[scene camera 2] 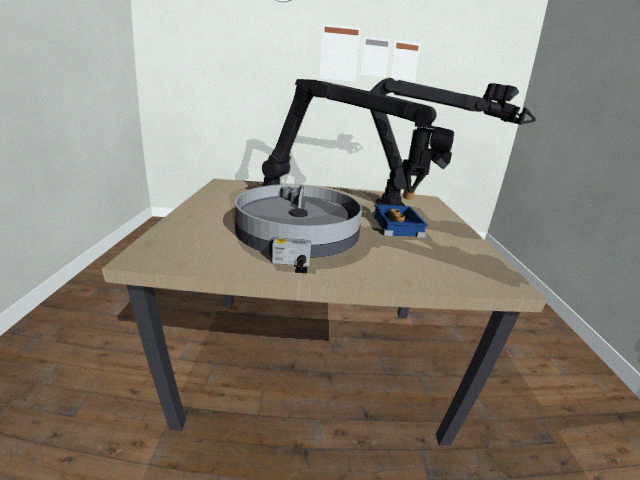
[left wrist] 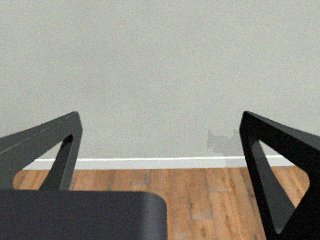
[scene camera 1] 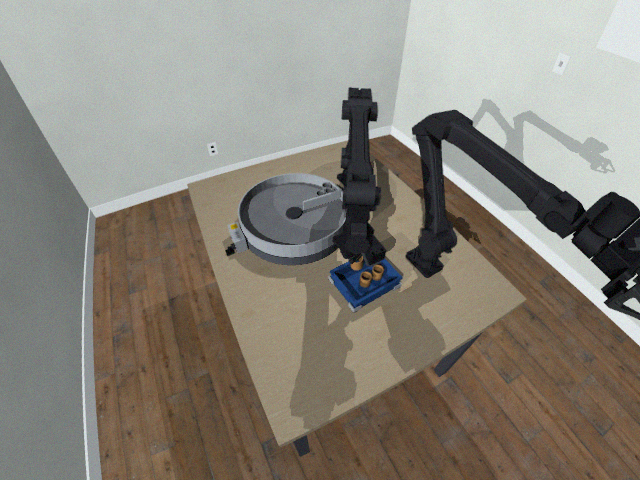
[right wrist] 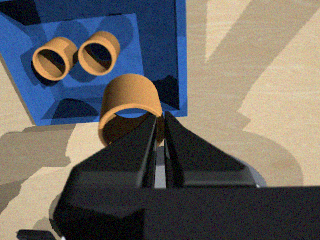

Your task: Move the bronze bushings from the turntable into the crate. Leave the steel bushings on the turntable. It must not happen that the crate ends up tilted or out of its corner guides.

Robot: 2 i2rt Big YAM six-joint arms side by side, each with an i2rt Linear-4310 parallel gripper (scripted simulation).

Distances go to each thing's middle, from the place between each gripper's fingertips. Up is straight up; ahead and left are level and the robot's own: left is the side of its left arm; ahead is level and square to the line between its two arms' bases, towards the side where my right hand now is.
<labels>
My right hand is 7 cm past the blue crate [scene camera 1: 347,278] and 14 cm above it.
I see my left gripper 250 mm short of the blue crate, 560 mm to the left of it and 430 mm above it.
</labels>
